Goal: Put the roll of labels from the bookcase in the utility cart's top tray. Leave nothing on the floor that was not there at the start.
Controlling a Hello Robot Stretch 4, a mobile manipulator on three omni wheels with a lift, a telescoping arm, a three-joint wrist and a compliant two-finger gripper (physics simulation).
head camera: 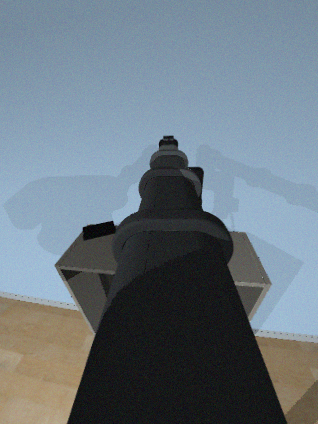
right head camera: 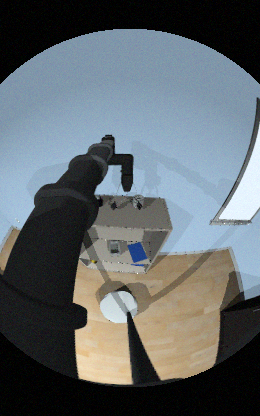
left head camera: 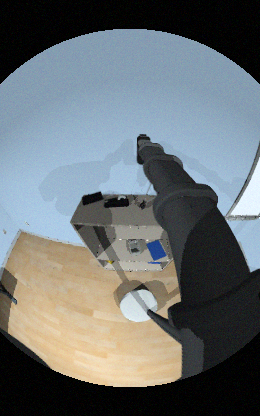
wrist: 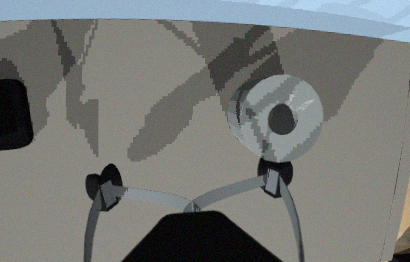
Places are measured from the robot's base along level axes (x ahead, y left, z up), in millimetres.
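Pixels of known places: gripper, fingertip midpoint: (right head camera: pixel 126 208) (wrist: pixel 190 174); robot's base at its link origin: (right head camera: pixel 119 305) (left head camera: pixel 137 304).
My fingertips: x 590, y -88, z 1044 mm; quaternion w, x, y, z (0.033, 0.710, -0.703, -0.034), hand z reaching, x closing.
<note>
Ahead of a thing's pixels: the offset from my fingertips to its top centre.
The roll of labels, a pale grey ring @(dx +55, dy -76, dz +48 mm) (right head camera: pixel 138 199) (wrist: pixel 307 117) with a dark central hole, is on the top board of the grey bookcase (head camera: pixel 245 257) (left head camera: pixel 95 216) (right head camera: pixel 155 215) (wrist: pixel 340 200), toward its right part. My gripper (right head camera: pixel 126 204) (wrist: pixel 190 174) is open over the bookcase top, with nothing between its fingers. In the wrist view its right fingertip overlaps the roll's lower edge; I cannot tell whether they touch. The left fingertip is well to the left of the roll. My arm hides part of the bookcase in the head camera. I cannot make out the utility cart.
A black box @(dx +103, dy +416, dz +42 mm) (head camera: pixel 99 230) (left head camera: pixel 92 198) and another black object @(dx +67, dy +242, dz +57 mm) (left head camera: pixel 116 202) (wrist: pixel 14 114) are on the bookcase top, left of the gripper. A blue item @(dx -9, dy -116, dz -612 mm) (left head camera: pixel 156 250) (right head camera: pixel 137 251) and a grey item @(dx +27, dy +116, dz -545 mm) (right head camera: pixel 115 247) are inside it. A white round object (left head camera: pixel 138 305) (right head camera: pixel 118 306) stands in front. A wall is behind.
</note>
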